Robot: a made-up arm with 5 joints.
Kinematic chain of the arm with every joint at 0, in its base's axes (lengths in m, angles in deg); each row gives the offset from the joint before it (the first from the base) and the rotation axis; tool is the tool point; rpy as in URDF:
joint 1: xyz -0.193 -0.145 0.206 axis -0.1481 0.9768 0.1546
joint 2: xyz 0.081 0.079 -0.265 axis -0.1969 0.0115 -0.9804
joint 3: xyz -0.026 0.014 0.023 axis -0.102 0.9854 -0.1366
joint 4: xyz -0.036 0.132 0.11 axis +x
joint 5: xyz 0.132 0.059 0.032 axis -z
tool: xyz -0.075 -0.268 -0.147 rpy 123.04 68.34 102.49
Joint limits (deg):
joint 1: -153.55..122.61
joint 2: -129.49..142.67
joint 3: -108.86..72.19
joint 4: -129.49..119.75
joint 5: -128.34..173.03
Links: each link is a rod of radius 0.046 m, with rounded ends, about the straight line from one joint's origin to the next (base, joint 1, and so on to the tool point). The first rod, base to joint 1, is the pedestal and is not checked.
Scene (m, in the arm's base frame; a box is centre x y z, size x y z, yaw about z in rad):
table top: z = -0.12
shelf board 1: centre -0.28 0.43 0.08 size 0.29 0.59 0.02 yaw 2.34
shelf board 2: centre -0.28 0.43 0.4 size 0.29 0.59 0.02 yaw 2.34
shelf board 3: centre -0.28 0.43 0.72 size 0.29 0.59 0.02 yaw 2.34
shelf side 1: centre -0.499 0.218 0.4 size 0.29 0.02 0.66 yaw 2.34
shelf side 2: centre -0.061 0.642 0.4 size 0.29 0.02 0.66 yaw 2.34
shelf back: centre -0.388 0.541 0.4 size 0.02 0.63 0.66 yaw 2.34
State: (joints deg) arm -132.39 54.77 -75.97 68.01 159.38
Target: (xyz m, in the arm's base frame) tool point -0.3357 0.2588 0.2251
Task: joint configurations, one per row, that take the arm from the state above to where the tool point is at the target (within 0.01 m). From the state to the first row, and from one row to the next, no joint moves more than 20 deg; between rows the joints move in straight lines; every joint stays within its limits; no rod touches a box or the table.
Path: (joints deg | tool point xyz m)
1: -137.68 50.63 -72.88 72.65 143.91 | -0.1498 0.3843 0.5691
2: -142.97 46.48 -69.79 77.30 128.44 | -0.1058 0.3559 0.5623
3: -148.26 42.34 -66.70 81.94 112.97 | -0.0767 0.3111 0.5699
4: -153.55 38.20 -63.61 86.59 97.50 | -0.0695 0.2574 0.5891
5: -153.55 27.77 -44.74 94.88 94.72 | -0.0731 0.2630 0.4538
6: -153.55 17.33 -25.87 103.17 91.93 | -0.1013 0.2329 0.3394
7: -153.55 6.90 -7.00 111.46 89.15 | -0.1510 0.1835 0.2608
8: -153.55 -3.54 11.87 119.75 86.37 | -0.2134 0.1324 0.2251
9: -148.93 4.77 0.42 116.84 103.38 | -0.2303 0.1375 0.1896
10: -144.31 13.08 -11.02 113.94 120.40 | -0.2520 0.1554 0.1680
11: -139.70 21.39 -22.47 111.03 137.42 | -0.2785 0.1849 0.1643
12: -135.08 29.70 -33.92 108.12 154.44 | -0.3079 0.2216 0.1826
13: -130.46 38.01 -45.36 105.22 171.45 | -0.3357 0.2588 0.2251

